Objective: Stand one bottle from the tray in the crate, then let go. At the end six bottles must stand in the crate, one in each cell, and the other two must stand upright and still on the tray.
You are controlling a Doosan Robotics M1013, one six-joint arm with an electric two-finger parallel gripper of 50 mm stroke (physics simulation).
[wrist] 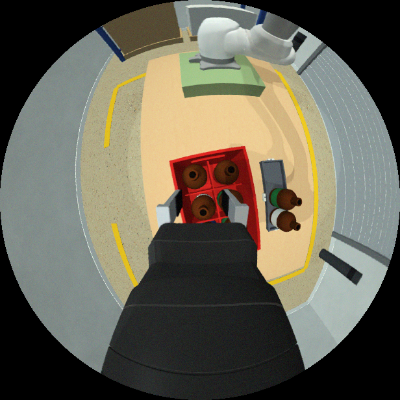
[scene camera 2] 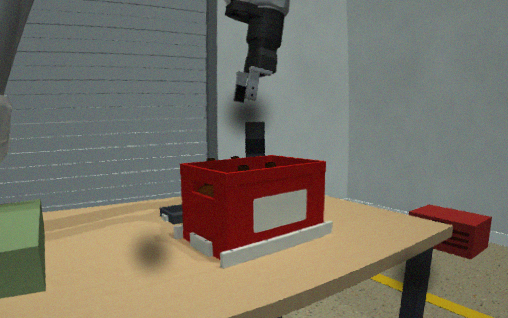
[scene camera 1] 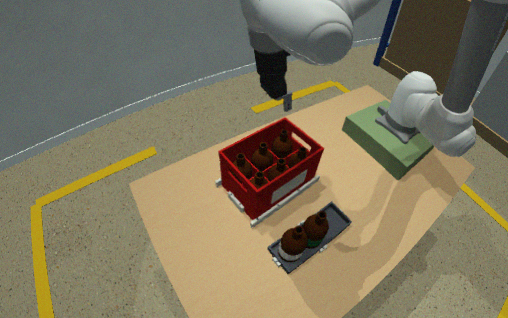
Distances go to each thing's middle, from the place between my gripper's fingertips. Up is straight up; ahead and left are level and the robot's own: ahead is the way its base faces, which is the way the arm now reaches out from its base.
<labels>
My hand is 50 mm short of the red crate (scene camera 2: 250, 206), 30 mm to the right of it and 220 mm above it. From my hand the other things lie so: dark tray (scene camera 1: 338, 221) 60 mm ahead, 280 mm to the left, 300 mm below.
</labels>
